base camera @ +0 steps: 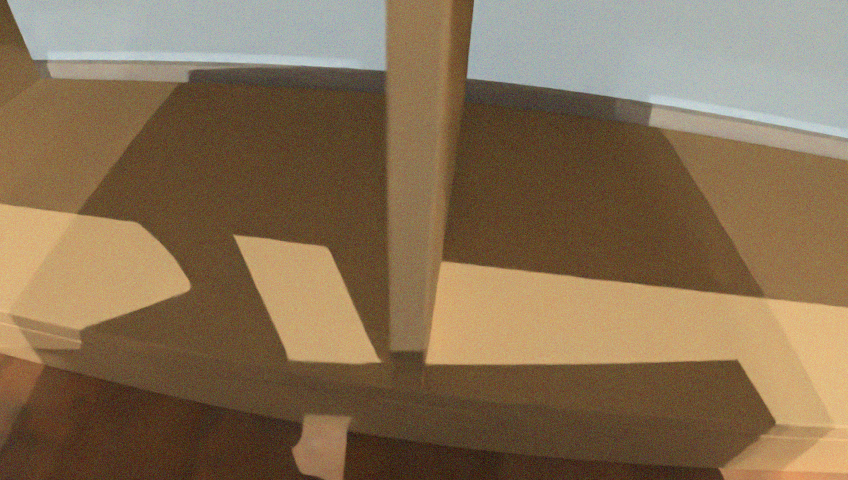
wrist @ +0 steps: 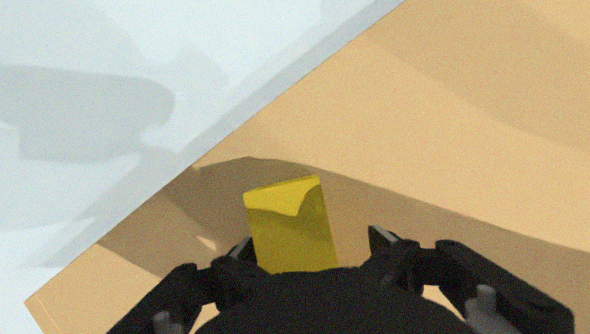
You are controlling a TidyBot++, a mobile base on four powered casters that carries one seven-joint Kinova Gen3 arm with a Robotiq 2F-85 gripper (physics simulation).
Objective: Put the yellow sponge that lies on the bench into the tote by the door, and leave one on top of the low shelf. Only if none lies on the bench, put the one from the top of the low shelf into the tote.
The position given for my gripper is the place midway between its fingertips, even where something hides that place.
I see my gripper (wrist: 312, 243), a yellow sponge (wrist: 288, 220) and a low shelf (base camera: 408, 265).
The low shelf is seen too in the wrist view (wrist: 462, 127).
